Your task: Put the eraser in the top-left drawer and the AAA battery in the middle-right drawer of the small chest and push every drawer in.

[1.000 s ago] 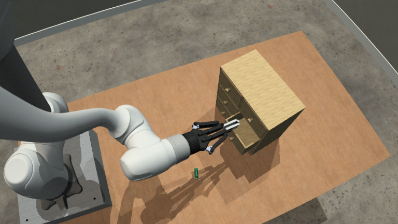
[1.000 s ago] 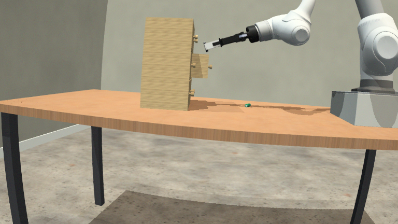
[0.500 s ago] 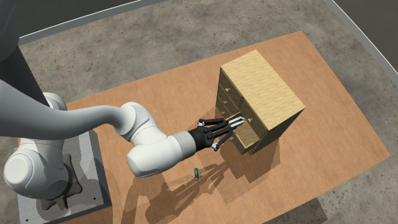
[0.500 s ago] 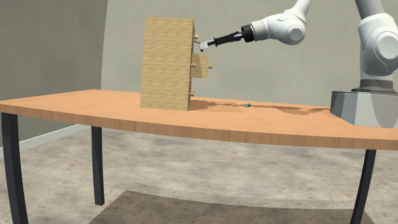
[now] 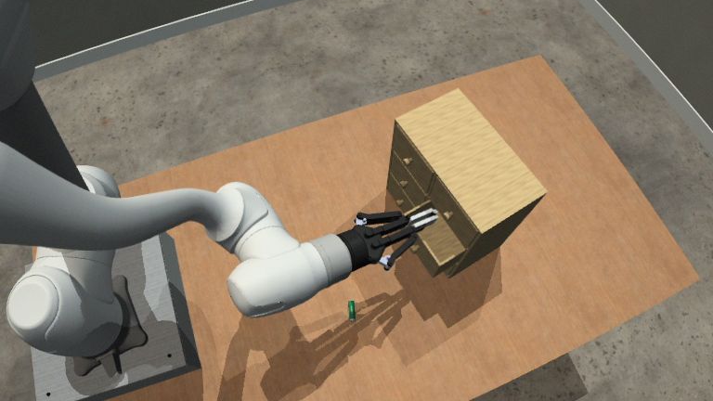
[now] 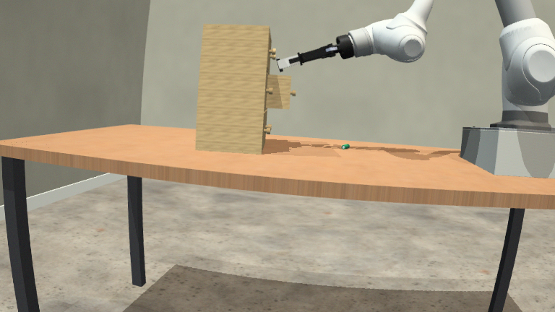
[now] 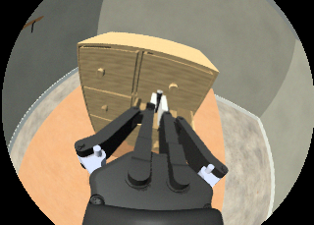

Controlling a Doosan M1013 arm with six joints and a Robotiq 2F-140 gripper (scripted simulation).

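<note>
My gripper is now 3 cm short of the black cylinder and 1 cm above it. The rest, counted from my hand: eraser 15 cm ahead, 10 cm to the left, 2 cm below; green AAA battery 20 cm behind, 5 cm to the right, 25 cm below.
</note>
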